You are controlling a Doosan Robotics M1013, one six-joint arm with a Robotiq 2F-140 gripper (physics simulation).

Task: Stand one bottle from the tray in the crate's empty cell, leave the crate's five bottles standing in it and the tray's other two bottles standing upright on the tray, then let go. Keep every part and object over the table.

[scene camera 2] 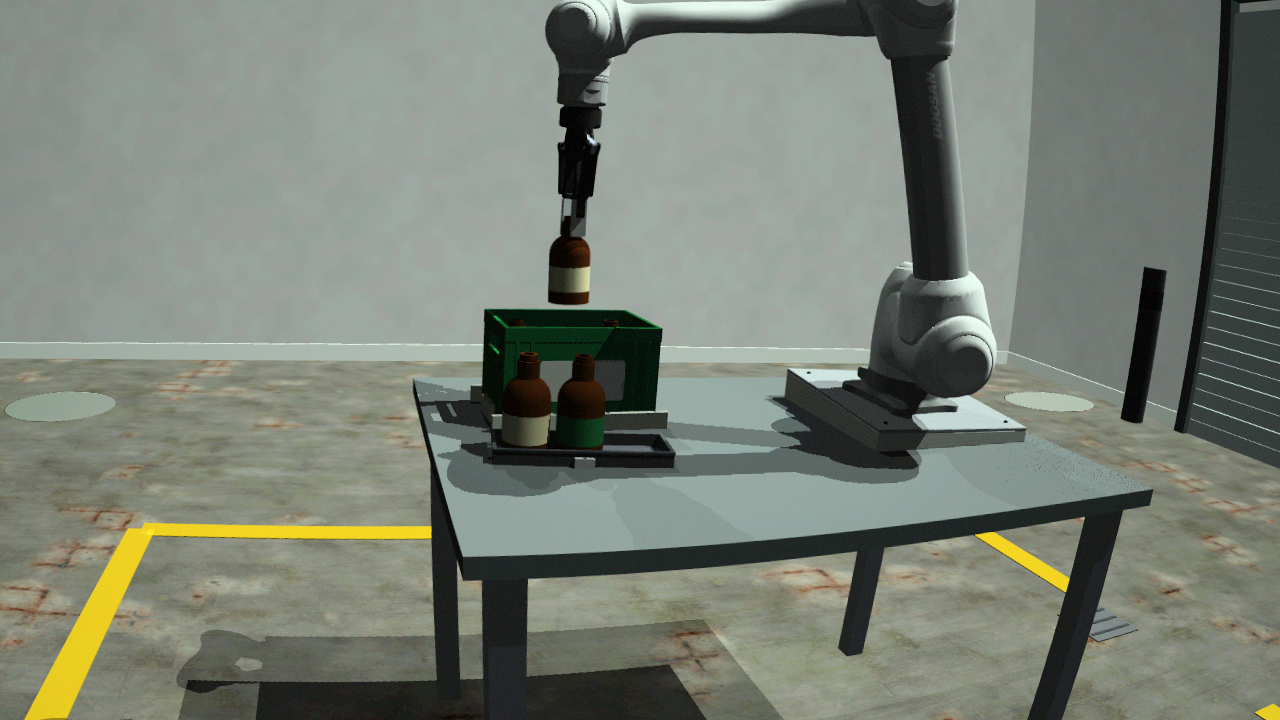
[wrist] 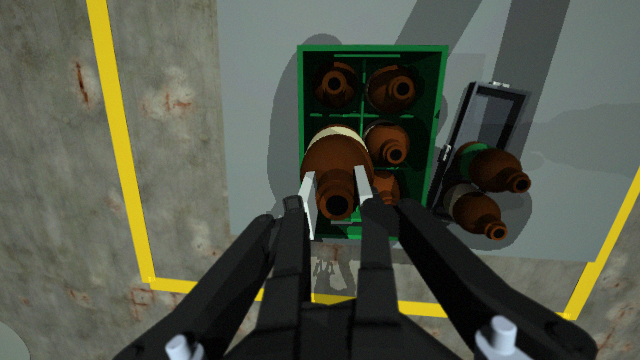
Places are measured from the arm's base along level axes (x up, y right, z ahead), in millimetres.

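Pixels of known places: gripper, fingertip midpoint: [scene camera 2: 572,235] [wrist: 336,183]; arm's base, origin of the base link: [scene camera 2: 899,399].
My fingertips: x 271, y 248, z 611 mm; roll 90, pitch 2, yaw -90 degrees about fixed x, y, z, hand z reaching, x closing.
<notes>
For each thing: its top centre in the pictures, then the offset to it from my fingertips. "spot": a spot on its surface instead. Level surfaces: height alone.
- brown bottle with a cream label, middle of its top: [wrist: 336,202] [scene camera 2: 572,215] dx +36, dy +0, dz +2 mm
- green crate, middle of its top: [wrist: 365,153] [scene camera 2: 570,318] dx -142, dy -39, dz +10 mm
- dark tray, surface spot: [scene camera 2: 657,460] [wrist: 519,107] spot: dx -305, dy -347, dz -13 mm
- cream-labelled bottle, middle of its top: [scene camera 2: 529,353] [wrist: 499,233] dx -157, dy -243, dz +162 mm
- green-labelled bottle, middle of its top: [scene camera 2: 584,355] [wrist: 522,185] dx -157, dy -267, dz +82 mm
- grey table, its level: dx -317 mm
My gripper [scene camera 2: 573,217] [wrist: 336,183] is shut on the neck of a brown bottle with a cream label [scene camera 2: 569,271] [wrist: 337,160]. The bottle hangs upright above the green crate [scene camera 2: 572,333] [wrist: 372,48], its base a little higher than the rim. In the wrist view, four brown bottles show standing in the crate's cells; the held bottle hides the left middle and left near cells. The dark tray [scene camera 2: 657,460] [wrist: 521,105] carries a cream-labelled bottle [scene camera 2: 526,411] [wrist: 475,210] and a green-labelled bottle [scene camera 2: 581,411] [wrist: 492,167], both upright.
The crate and tray stand side by side near one end of the grey table [scene camera 2: 716,519] [wrist: 260,100]. The arm's base plate [scene camera 2: 832,411] is on the table to the right in the scene view. A dark post [scene camera 2: 1143,344] stands on the floor behind, at the right.
</notes>
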